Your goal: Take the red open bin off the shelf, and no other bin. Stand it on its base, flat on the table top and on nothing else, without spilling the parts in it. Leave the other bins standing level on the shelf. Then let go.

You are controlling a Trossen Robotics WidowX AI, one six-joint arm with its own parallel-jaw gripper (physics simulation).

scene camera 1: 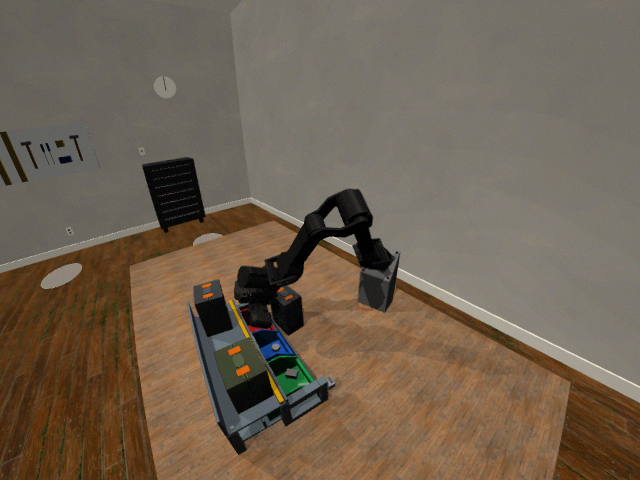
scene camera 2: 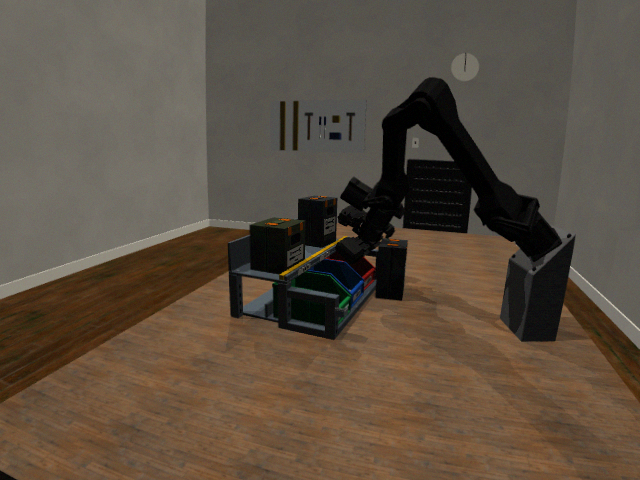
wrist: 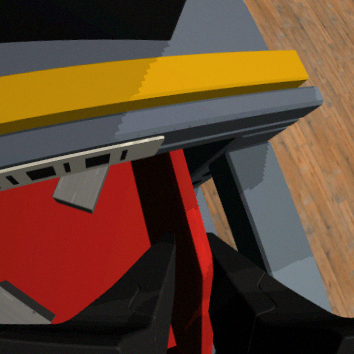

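The red open bin (scene camera 1: 261,328) (scene camera 2: 364,266) (wrist: 100,250) is at the far end of the shelf's lower level, beside the blue bin (scene camera 1: 268,354) (scene camera 2: 336,268); the green bin (scene camera 1: 290,385) (scene camera 2: 315,284) is at the near end. These stand in the grey shelf (scene camera 2: 310,295) (wrist: 225,117). My gripper (scene camera 1: 258,316) (scene camera 2: 353,248) (wrist: 187,242) is shut on the red bin's side wall, one finger inside and one outside. Grey metal parts (wrist: 82,190) lie in the red bin. Its base is hidden, so I cannot tell whether it is lifted.
A yellow strip (scene camera 1: 238,317) (scene camera 2: 312,258) (wrist: 225,70) edges the upper shelf, above the bins. A dark box (scene camera 1: 212,312) (scene camera 2: 316,222) and an olive box (scene camera 1: 242,377) (scene camera 2: 273,248) stand up there. Another dark box (scene camera 1: 289,312) (scene camera 2: 391,271) stands on the table (scene camera 1: 413,392) (scene camera 2: 310,403) close by the red bin.
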